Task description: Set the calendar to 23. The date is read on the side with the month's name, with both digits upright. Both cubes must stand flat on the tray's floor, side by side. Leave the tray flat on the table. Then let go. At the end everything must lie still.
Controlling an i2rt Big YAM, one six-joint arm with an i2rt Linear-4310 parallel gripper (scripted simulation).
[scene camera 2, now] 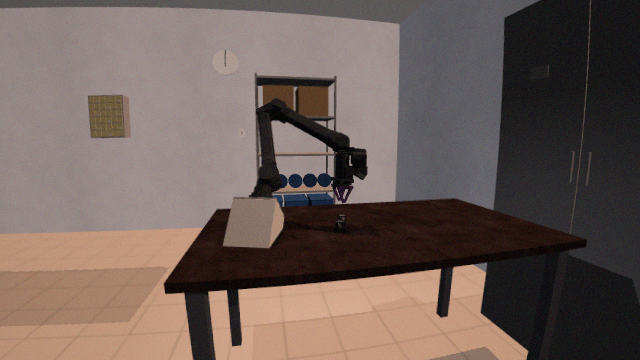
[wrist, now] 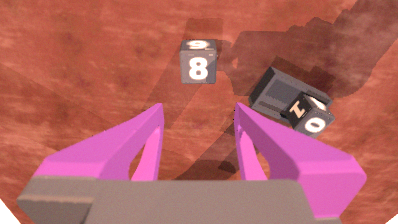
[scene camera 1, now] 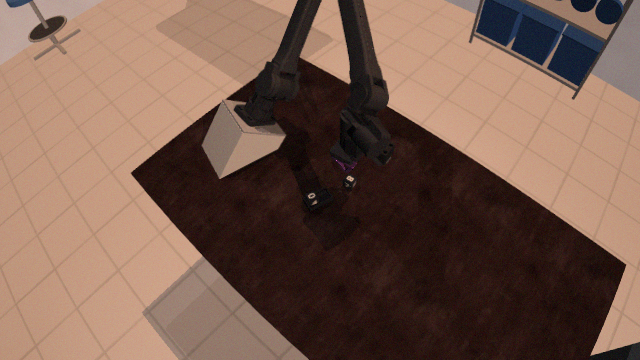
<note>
I see my gripper (wrist: pixel 198 111) and a dark tray (wrist: pixel 276 91).
</note>
